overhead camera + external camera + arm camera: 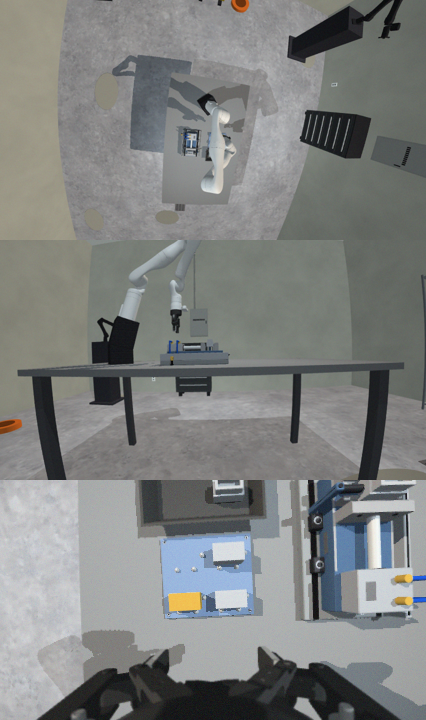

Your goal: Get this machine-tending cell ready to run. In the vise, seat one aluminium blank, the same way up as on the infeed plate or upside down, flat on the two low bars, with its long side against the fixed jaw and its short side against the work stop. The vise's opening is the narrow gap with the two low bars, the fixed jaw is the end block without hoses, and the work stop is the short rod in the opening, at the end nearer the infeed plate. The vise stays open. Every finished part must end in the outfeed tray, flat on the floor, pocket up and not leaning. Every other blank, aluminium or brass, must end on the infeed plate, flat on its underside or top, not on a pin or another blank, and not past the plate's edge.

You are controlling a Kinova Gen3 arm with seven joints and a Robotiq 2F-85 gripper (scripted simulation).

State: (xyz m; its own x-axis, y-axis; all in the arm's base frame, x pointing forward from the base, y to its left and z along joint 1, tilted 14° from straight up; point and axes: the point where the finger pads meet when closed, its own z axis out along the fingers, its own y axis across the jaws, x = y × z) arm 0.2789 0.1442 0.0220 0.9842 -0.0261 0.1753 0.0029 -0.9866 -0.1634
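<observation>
Right now my hand is 50 mm short of the brass blank, 60 mm to the right of it and 170 mm above it. The rest, counted from my hand: vise (150 mm ahead, 270 mm to the right, 160 mm below); then white rod (140 mm ahead, 270 mm to the right, 120 mm below).
</observation>
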